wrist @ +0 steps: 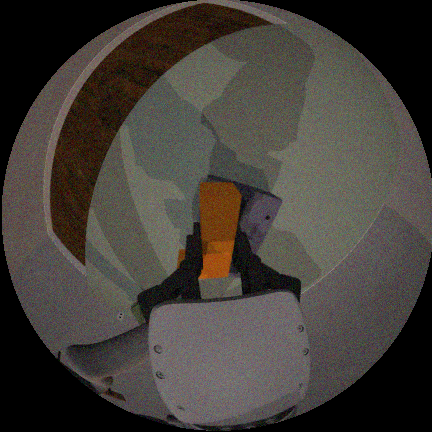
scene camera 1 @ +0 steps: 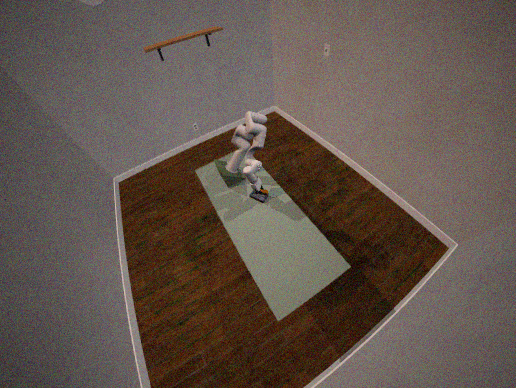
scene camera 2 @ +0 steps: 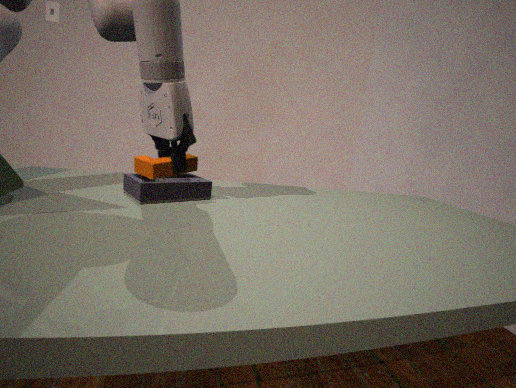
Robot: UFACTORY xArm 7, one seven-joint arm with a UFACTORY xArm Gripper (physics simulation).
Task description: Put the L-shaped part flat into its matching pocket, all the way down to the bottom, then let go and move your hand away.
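Frame: origin at the arm's base, x up, y left, z back, level; metres.
Where they show: gripper, between the fingertips: [wrist: 215, 229] [scene camera 1: 262, 192] [scene camera 2: 173, 169]; arm's base, origin of its link: [scene camera 1: 231, 169].
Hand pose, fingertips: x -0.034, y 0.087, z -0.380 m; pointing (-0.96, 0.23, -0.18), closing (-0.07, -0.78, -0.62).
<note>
Things, the pixels of their top centre, and the offset from my fingertips. Level surfaces: height alone.
- orange L-shaped part, centre of its top: [wrist: 199, 253] [scene camera 2: 167, 153] [scene camera 1: 261, 188] dx +0.031, dy +0.008, dz +0.013 m
- dark purple-grey pocket block, centre of its top: [wrist: 228, 242] [scene camera 2: 168, 177] [scene camera 1: 258, 194] dx -0.011, dy -0.029, dz +0.009 m
- pale green table, height of its surface: dx -0.047 m
The orange L-shaped part [scene camera 1: 264, 192] [scene camera 2: 149, 167] [wrist: 218, 212] is between the fingers of my gripper [scene camera 2: 178, 162] [wrist: 215, 229], which is shut on it. The dark purple-grey pocket block [scene camera 1: 258, 198] [scene camera 2: 175, 192] [wrist: 261, 214] rests on the table below. In scene camera 2 the part shows above the block's top rim, not down inside; whether it touches the rim I cannot tell. In the wrist view the part covers much of the block, which sticks out to the right at an angle to it. The pocket's outline is hidden by the part and fingers.
The pale green table [scene camera 1: 285, 260] [scene camera 2: 340, 250] [wrist: 345, 125] carries the block and the arm. A dark green slab [scene camera 1: 223, 170] [scene camera 2: 7, 177] lies by the arm's base. Arm shadows fall across the table. A wooden wall rail [scene camera 1: 182, 38] is far off.
</note>
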